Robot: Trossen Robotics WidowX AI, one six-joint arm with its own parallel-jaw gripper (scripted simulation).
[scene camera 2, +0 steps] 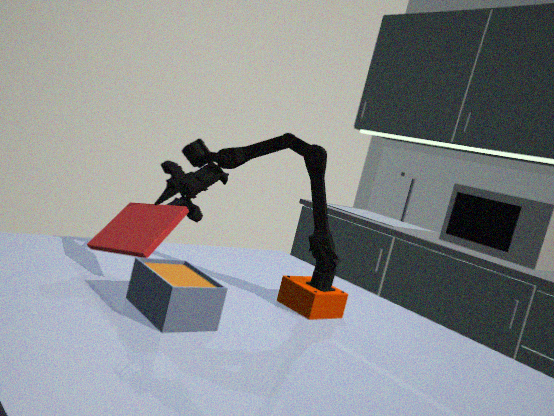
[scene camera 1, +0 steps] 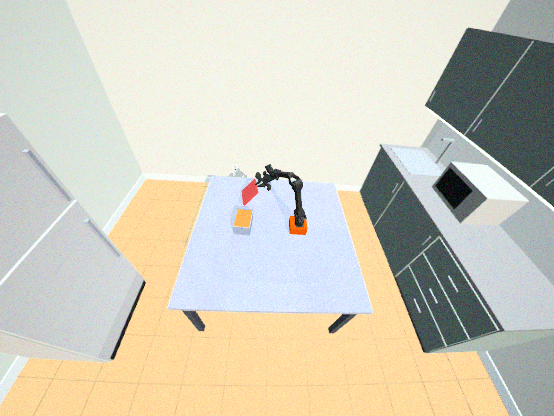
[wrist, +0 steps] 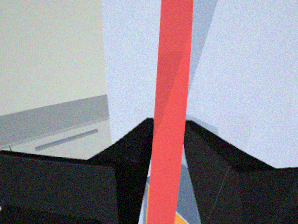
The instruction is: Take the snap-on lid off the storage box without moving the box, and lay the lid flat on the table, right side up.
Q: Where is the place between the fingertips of my gripper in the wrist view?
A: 168,125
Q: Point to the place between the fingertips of my gripper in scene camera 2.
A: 157,207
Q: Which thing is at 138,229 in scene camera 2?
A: A red lid.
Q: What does my gripper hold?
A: A red lid.
